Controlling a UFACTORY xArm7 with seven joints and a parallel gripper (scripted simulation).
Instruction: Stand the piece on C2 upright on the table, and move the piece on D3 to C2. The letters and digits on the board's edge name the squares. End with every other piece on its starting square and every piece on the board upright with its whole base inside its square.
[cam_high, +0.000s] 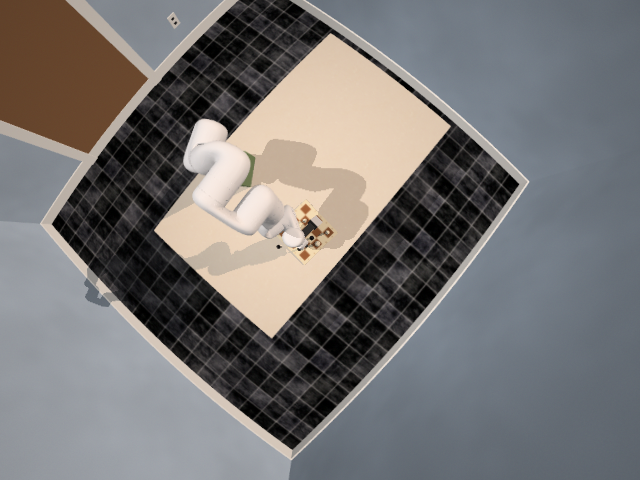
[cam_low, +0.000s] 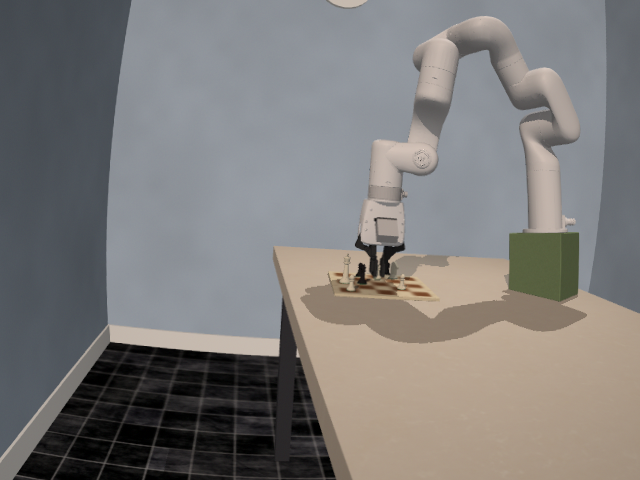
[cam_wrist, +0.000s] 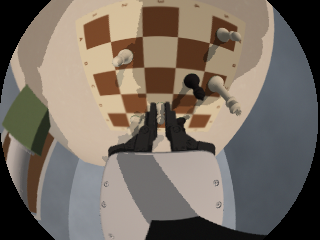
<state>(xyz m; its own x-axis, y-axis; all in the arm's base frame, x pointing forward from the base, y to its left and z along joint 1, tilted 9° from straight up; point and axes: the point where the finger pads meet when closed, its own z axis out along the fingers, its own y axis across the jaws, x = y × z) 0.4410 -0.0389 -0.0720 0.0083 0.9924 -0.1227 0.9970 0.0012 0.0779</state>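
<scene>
My gripper is now 4 cm to the right of the chessboard and 3 cm above it.
</scene>
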